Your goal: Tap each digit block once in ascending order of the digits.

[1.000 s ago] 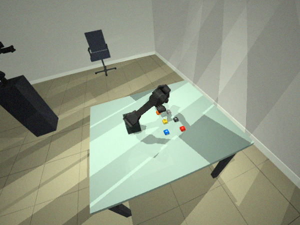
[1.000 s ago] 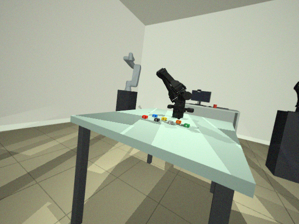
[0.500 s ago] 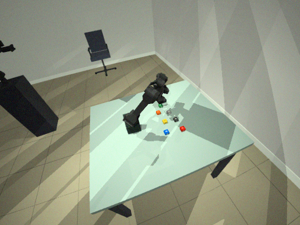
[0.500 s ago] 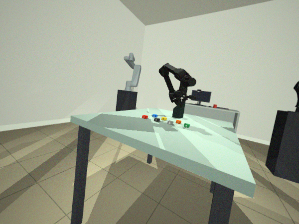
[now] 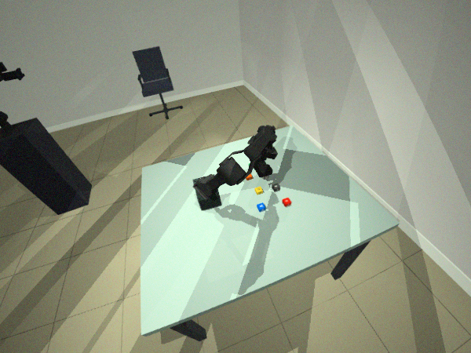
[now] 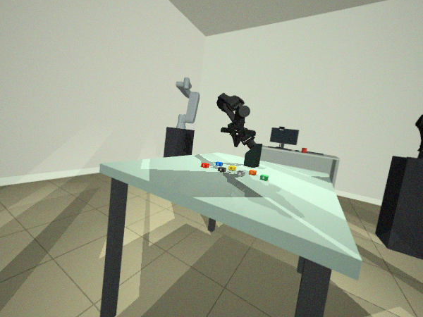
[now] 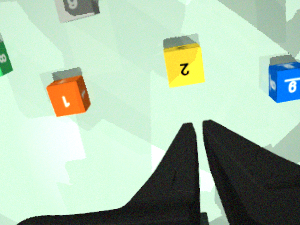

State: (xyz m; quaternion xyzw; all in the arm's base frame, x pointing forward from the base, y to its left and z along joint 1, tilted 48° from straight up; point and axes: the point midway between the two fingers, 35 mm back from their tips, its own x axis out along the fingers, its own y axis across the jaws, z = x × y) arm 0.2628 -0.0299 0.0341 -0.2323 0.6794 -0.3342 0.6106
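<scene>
Now: the yellow block 120 mm below my gripper tip. Round my gripper tip: grey block: 80 mm ahead, 70 mm to the left, 120 mm below; then black block: 90 mm ahead, 30 mm to the right, 120 mm below; then blue block: 40 mm behind, 100 mm to the right, 120 mm below.
</scene>
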